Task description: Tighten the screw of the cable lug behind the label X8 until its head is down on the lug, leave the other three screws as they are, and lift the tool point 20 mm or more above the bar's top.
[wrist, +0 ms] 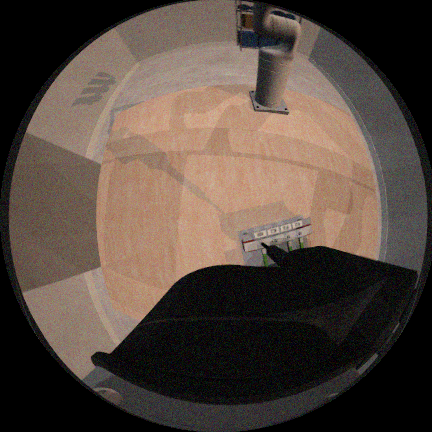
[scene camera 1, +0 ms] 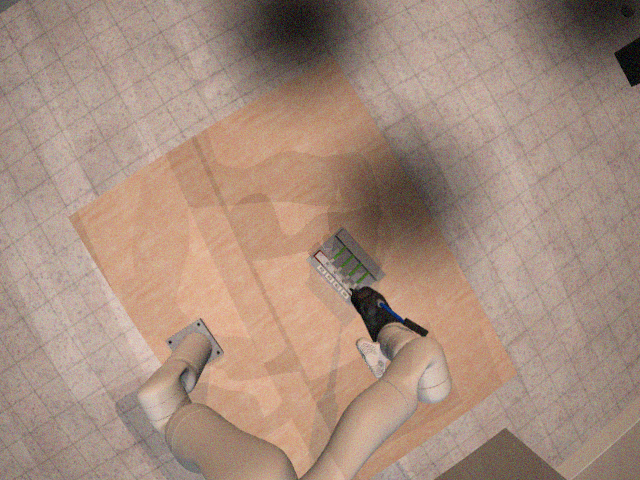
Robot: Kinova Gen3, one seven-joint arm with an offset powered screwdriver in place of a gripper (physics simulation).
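Pixels of known places: hand, tool point: (wrist: pixel 261 243) (scene camera 1: pixel 350 289); arm's base, link origin: (wrist: pixel 267 99) (scene camera 1: pixel 196 348).
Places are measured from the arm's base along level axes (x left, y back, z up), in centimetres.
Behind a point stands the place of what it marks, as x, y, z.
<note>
The grey terminal block carries a pale bar (scene camera 1: pixel 321 257) {5.8, -44.0, 3.0} (wrist: pixel 253 245) {-7.8, -47.4, 3.0} with a row of white labels in front and green-marked cables behind. The label text is too blurred to read, so I cannot tell which label is X8. My black screwdriver (scene camera 1: pixel 353 290) (wrist: pixel 263 244) {-6.1, -46.8, 5.1} has its thin tip at the bar, behind the leftmost label (wrist: pixel 260 234) {-6.3, -44.9, 3.1} in the wrist view. The tip hides the screw there; whether it touches the head, and how high that head stands, cannot be told. Three other screws (wrist: pixel 275 241) {-3.0, -46.4, 3.9} (wrist: pixel 288 237) {0.3, -45.5, 3.8} (wrist: pixel 300 233) {3.5, -44.7, 3.8} show as small dark dots along the bar. The tool has no fingers.
A second arm (scene camera 1: pixel 193 356) {0.9, -3.8, 14.5} (wrist: pixel 272 75) {-1.9, -4.0, 12.6} stands on a grey base plate (scene camera 1: pixel 176 340) {4.7, 3.8, 0.2} (wrist: pixel 255 102) {-4.5, -2.5, -0.2} away from the block. My own pale arm (scene camera 1: pixel 361 418) {-9.1, -34.8, 57.4} reaches in from the lower edge in the scene view. Shadows cross the wooden surface (scene camera 1: pixel 232 289) {9.7, -17.4, -1.1} (wrist: pixel 215 200) {-17.0, -36.9, -1.2}.
</note>
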